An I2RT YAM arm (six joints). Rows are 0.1 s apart.
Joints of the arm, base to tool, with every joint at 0 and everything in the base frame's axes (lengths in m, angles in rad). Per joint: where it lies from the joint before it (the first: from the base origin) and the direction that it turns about. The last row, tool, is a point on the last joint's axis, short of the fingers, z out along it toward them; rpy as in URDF.
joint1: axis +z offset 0 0 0.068
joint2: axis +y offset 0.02 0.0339 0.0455
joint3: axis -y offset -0.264 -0.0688 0
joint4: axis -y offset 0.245 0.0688 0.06
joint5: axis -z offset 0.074 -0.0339 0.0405
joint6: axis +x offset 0.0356 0 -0.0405
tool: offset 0 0 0 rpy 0 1.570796 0
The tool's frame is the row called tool.
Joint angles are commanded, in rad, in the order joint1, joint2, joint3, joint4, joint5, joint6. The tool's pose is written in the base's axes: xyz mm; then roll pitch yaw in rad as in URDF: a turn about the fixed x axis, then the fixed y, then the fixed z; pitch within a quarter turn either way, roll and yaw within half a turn. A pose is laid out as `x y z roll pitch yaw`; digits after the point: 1 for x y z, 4 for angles.
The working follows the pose.
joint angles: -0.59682, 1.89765, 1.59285, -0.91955, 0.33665, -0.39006
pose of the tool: 318.5 -230.6 246.0 -2.7030 0.1972 2.9195
Where each joint sits with the arm in this pose, in the base's axes (m; each line is computed from the numbers above, not from the rounded line before):
joint1: 0.0000 0.0000 0.0680
joint2: 0.0356 0.0168 0.1135
joint3: 0.0670 -0.0877 0.3635
joint4: 0.3139 -0.1723 0.3472
joint5: 0.3471 -0.2359 0.2914
joint6: 0.3185 -0.2306 0.2460
the tool: 0.3185 -0.2306 0.2460

